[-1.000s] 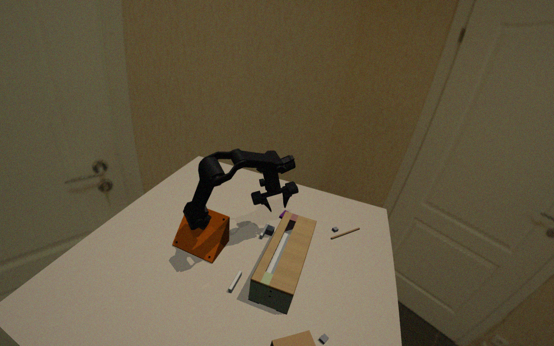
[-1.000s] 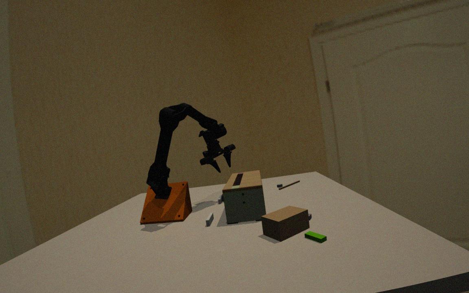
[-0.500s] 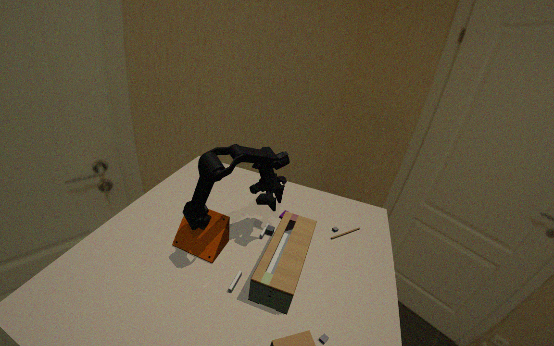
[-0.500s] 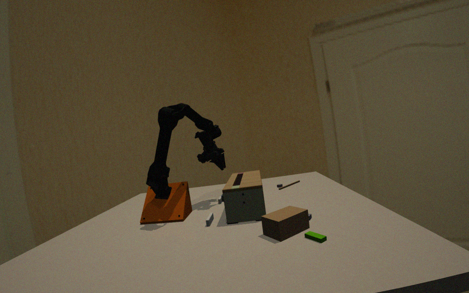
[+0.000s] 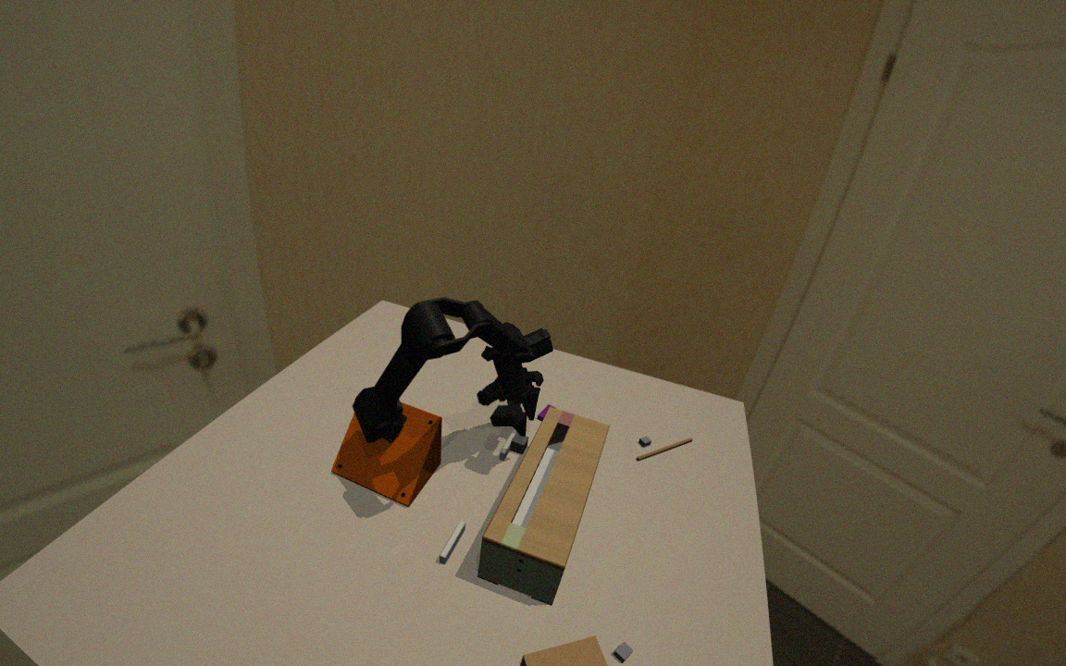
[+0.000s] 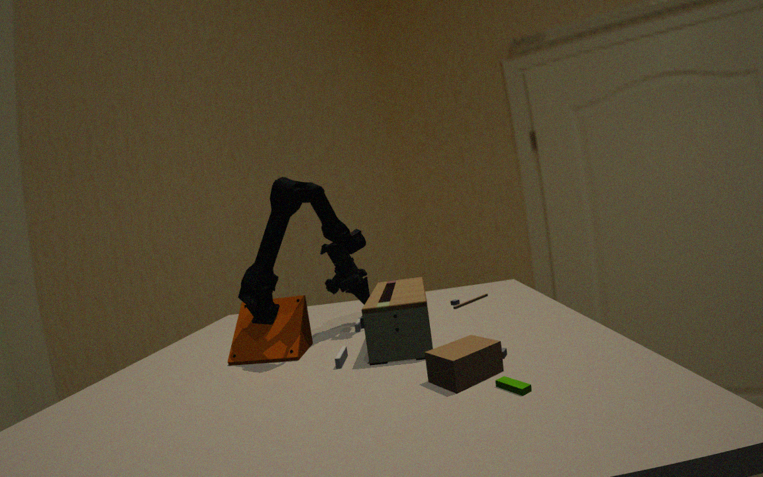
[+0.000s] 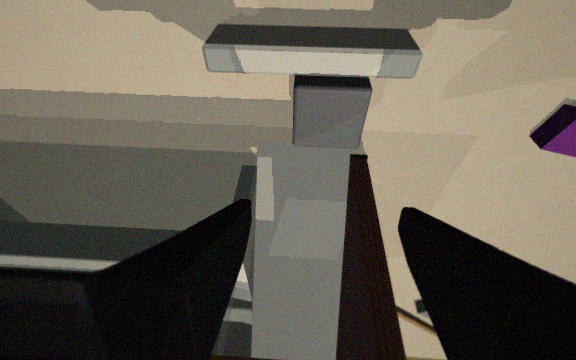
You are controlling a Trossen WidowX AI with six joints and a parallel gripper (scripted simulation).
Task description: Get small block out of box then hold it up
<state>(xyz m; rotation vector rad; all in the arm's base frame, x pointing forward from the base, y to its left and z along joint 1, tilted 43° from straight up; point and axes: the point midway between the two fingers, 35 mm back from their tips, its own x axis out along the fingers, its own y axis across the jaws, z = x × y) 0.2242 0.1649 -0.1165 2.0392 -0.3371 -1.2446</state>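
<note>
The grey block is 6 cm below my gripper tip and 1 cm behind it. From my gripper tip the other things lie so: wood-topped box: 15 cm to the right, 9 cm ahead, 1 cm below; then brown box: 44 cm to the right, 30 cm ahead, 4 cm below; then brown stick: 31 cm ahead, 21 cm to the left, 7 cm below.
</note>
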